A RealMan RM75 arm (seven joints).
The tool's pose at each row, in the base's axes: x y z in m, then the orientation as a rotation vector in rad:
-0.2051, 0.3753, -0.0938, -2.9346, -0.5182, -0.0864
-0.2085, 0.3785, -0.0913, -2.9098, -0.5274, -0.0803
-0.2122, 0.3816, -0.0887, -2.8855, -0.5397, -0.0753
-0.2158, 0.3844, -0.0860, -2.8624, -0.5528, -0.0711
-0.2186, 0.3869, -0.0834, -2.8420, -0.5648, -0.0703
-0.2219, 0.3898, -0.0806, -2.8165, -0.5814, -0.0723
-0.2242, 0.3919, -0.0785, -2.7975, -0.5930, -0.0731
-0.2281, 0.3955, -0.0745, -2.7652, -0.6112, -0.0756
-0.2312, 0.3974, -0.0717, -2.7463, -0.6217, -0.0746
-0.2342, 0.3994, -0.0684, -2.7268, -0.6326, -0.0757
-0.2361, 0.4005, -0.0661, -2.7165, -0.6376, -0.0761
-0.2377, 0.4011, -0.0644, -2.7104, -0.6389, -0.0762
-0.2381, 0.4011, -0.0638, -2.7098, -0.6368, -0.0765
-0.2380, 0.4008, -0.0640, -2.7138, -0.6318, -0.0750
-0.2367, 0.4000, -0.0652, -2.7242, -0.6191, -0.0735
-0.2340, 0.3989, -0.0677, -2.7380, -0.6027, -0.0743
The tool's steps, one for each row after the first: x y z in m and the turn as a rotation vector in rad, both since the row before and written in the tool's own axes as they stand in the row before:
-0.0019, -0.0045, -0.0020, 0.0236, -0.0003, -0.0080
-0.0022, -0.0046, -0.0020, 0.0224, 0.0000, -0.0102
-0.0021, -0.0044, -0.0021, 0.0210, 0.0002, -0.0108
-0.0015, -0.0039, -0.0020, 0.0179, 0.0020, -0.0102
-0.0017, -0.0045, -0.0020, 0.0216, 0.0042, -0.0142
-0.0011, -0.0033, -0.0015, 0.0162, 0.0028, -0.0101
-0.0017, -0.0058, -0.0028, 0.0275, 0.0057, -0.0165
-0.0017, -0.0037, -0.0020, 0.0165, 0.0017, -0.0094
-0.0015, -0.0040, -0.0024, 0.0165, 0.0031, -0.0101
-0.0010, -0.0025, -0.0017, 0.0089, 0.0016, -0.0048
-0.0010, -0.0018, -0.0013, 0.0056, 0.0012, -0.0017
-0.0003, -0.0004, -0.0006, 0.0009, 0.0007, 0.0013
-0.0001, 0.0004, 0.0001, -0.0027, -0.0010, 0.0041
0.0007, 0.0016, 0.0008, -0.0075, -0.0011, 0.0102
0.0017, 0.0029, 0.0019, -0.0106, 0.0004, 0.0129

